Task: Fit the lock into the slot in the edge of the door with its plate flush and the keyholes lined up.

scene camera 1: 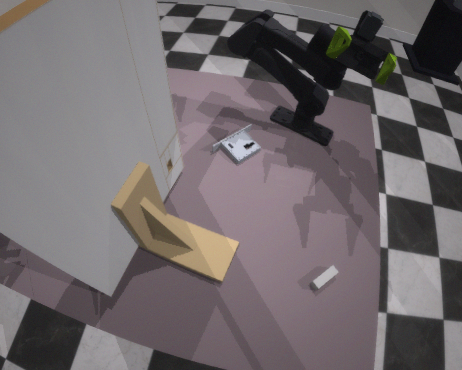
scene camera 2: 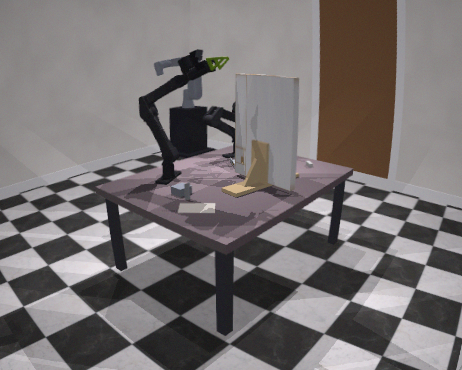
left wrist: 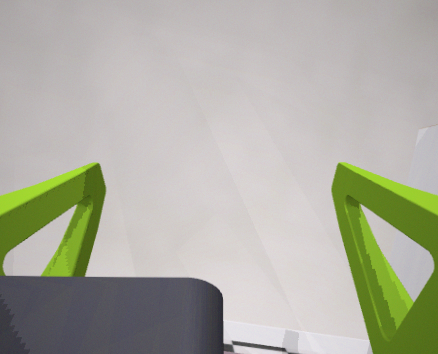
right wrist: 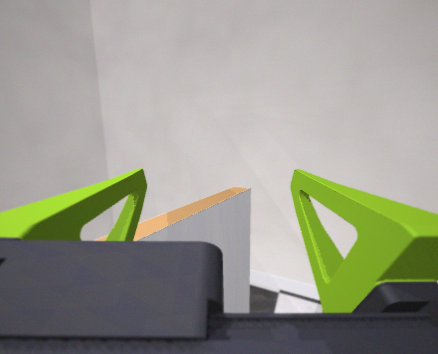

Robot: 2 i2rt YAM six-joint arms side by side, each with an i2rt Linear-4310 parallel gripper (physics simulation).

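Places are measured from the left arm's base along level axes (x right, y down, z ahead), in metres.
Pixels of known places: left gripper, between the fingertips: (scene camera 1: pixel 372 55) (left wrist: pixel 218 175); right gripper, between the fingertips: (scene camera 2: pixel 226 57) (right wrist: pixel 218 177); left arm's base, origin of its link: (scene camera 1: pixel 301 126); right arm's base, origin of its link: (scene camera 2: pixel 168 178).
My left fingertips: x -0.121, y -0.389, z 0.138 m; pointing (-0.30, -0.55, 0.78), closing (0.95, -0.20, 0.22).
For each thing: its top centre in the pictures, then the offset to it from my left fingertips. "pt": a spot on its surface instead. Level surfaces: height alone.
- lock, centre of its top: (scene camera 1: pixel 240 142) dx +0.233, dy +0.363, dz +0.050 m
- tall white door, centre of its top: (scene camera 1: pixel 32 3) (right wrist: pixel 188 209) (scene camera 2: pixel 265 75) dx +0.305, dy -0.158, dz +0.387 m
- small brown opening, a spot on its surface: (scene camera 1: pixel 170 165) (scene camera 2: pixel 245 161) pt dx +0.316, dy +0.308, dz +0.244 m
- small white block, centre of its top: (scene camera 1: pixel 326 276) (scene camera 2: pixel 309 162) dx -0.127, dy +0.367, dz +0.268 m
- table, height of its surface: dy +0.389 m
- grey block with an upright plate, centre of its top: (scene camera 2: pixel 181 186) dx +0.714, dy +0.353, dz +0.307 m
- flat pale plate, centre of its top: (scene camera 2: pixel 196 207) dx +0.729, dy +0.388, dz +0.499 m
The lock (scene camera 1: pixel 241 146), a pale box with dark cutouts and a long plate along one side, lies on the table. The tall white door (scene camera 1: pixel 65 110) (scene camera 2: pixel 275 120) (right wrist: pixel 237 250) stands upright; low near its edge is a small brown opening (scene camera 1: pixel 170 165) (scene camera 2: pixel 242 160). Whether this is the slot or a keyhole is unclear. My left gripper (scene camera 1: pixel 362 60) (left wrist: pixel 218 175) is open and empty, high above the table, right of the door in scene camera 1. My right gripper (scene camera 2: pixel 226 61) (right wrist: pixel 218 177) is open and empty, near the height of the door's top.
Tan brackets (scene camera 1: pixel 190 240) (scene camera 2: pixel 257 170) brace the door. A small white block (scene camera 1: pixel 325 277) (scene camera 2: pixel 309 164) lies on the table (scene camera 1: pixel 280 325) (scene camera 2: pixel 225 237). A grey block with an upright plate (scene camera 2: pixel 180 190) and a flat pale plate (scene camera 2: pixel 196 208) lie before the right arm's base.
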